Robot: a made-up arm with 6 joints. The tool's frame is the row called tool.
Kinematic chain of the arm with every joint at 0, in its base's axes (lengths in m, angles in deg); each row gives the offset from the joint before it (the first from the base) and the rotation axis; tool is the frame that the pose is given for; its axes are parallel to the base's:
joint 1: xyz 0 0 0.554 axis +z
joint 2: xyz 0.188 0 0 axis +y
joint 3: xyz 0 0 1.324 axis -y
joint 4: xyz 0 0 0.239 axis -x
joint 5: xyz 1.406 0 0 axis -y
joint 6: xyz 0.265 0 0 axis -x
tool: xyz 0 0 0
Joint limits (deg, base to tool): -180..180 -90..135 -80.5..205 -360..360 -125..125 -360..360
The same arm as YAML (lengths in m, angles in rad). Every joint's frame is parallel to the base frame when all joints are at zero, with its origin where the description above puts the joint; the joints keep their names.
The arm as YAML. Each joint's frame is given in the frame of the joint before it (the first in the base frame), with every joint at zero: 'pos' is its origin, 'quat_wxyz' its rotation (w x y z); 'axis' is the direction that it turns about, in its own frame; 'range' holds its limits. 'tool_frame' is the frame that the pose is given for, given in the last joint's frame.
length_unit: m
angle_unit: rad
joints:
  - joint: joint 1
    pos: [0.0, 0.0, 0.554]
    quat_wxyz: [1.0, 0.0, 0.0, 0.0]
    axis: [0.0, 0.0, 1.0]
    range: [-3.1416, 3.1416]
  - joint: joint 2
    pos: [0.188, 0.0, 0.0]
    quat_wxyz: [1.0, 0.0, 0.0, 0.0]
    axis: [0.0, 1.0, 0.0]
    range: [-1.5708, 2.3562]
  - joint: joint 3
    pos: [0.0, 0.0, 1.324]
    quat_wxyz: [1.0, 0.0, 0.0, 0.0]
    axis: [0.0, -1.0, 0.0]
    range: [-1.405, 3.5779]
  - joint: joint 4
    pos: [0.0, 0.0, 0.239]
    quat_wxyz: [1.0, 0.0, 0.0, 0.0]
    axis: [-1.0, 0.0, 0.0]
    range: [-6.2832, 6.2832]
  - joint: joint 5
    pos: [1.406, 0.0, 0.0]
    quat_wxyz: [1.0, 0.0, 0.0, 0.0]
    axis: [0.0, -1.0, 0.0]
    range: [-2.1817, 2.1817]
  - joint: joint 6
    pos: [0.265, 0.0, 0.0]
    quat_wxyz: [1.0, 0.0, 0.0, 0.0]
    axis: [-1.0, 0.0, 0.0]
    range: [-6.2832, 6.2832]
tool_frame:
  pos: [0.0, 0.0, 0.0]
  quat_wxyz: [1.0, 0.0, 0.0, 0.0]

